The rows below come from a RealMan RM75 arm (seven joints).
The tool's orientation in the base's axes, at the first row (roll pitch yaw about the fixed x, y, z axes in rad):
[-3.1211 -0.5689 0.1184]
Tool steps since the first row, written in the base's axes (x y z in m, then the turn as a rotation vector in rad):
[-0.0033 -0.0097 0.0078 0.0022 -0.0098 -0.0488]
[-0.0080 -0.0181 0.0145 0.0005 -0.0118 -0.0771]
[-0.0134 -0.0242 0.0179 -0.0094 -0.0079 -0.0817]
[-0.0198 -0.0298 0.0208 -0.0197 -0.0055 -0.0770]
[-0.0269 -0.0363 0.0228 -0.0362 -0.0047 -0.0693]
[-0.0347 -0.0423 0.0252 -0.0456 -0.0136 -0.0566]
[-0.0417 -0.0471 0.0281 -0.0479 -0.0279 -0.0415]
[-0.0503 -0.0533 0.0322 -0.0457 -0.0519 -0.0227]
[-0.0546 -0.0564 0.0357 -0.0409 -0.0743 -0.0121]
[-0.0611 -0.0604 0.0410 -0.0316 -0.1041 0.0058]
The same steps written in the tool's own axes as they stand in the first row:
[0.0005 0.0091 -0.0091 -0.0254 0.0108 0.0415]
[-0.0007 0.0167 -0.0180 -0.0423 0.0131 0.0642]
[-0.0040 0.0220 -0.0242 -0.0527 0.0080 0.0631]
[-0.0083 0.0266 -0.0306 -0.0585 0.0042 0.0539]
[-0.0138 0.0321 -0.0366 -0.0681 0.0012 0.0387]
[-0.0197 0.0370 -0.0433 -0.0700 0.0086 0.0223]
[-0.0244 0.0408 -0.0498 -0.0652 0.0222 0.0071]
[-0.0300 0.0458 -0.0584 -0.0556 0.0460 -0.0096]
[-0.0321 0.0483 -0.0639 -0.0481 0.0686 -0.0178]
[-0.0350 0.0513 -0.0721 -0.0337 0.0990 -0.0305]

